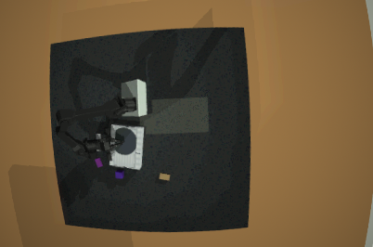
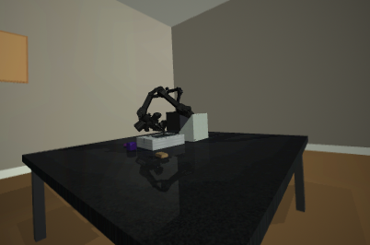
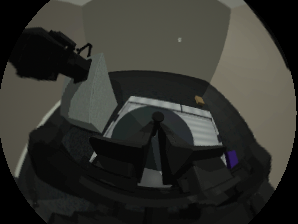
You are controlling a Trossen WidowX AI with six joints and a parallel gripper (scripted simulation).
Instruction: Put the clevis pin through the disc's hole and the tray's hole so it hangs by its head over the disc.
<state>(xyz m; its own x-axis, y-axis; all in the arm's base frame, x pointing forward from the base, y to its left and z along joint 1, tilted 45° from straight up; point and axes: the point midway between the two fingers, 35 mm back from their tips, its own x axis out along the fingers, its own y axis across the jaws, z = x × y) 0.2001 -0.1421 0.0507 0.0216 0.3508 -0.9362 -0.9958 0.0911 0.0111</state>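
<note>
Now: gripper tip 1 cm above the steel clevis pin. Round my gripper tip: rimmed steel tray: 3 cm ahead, 4 cm below; then purple cube: 21 cm ahead, 8 cm to the right, 7 cm below; then grey aluminium disc: 3 cm below.
</note>
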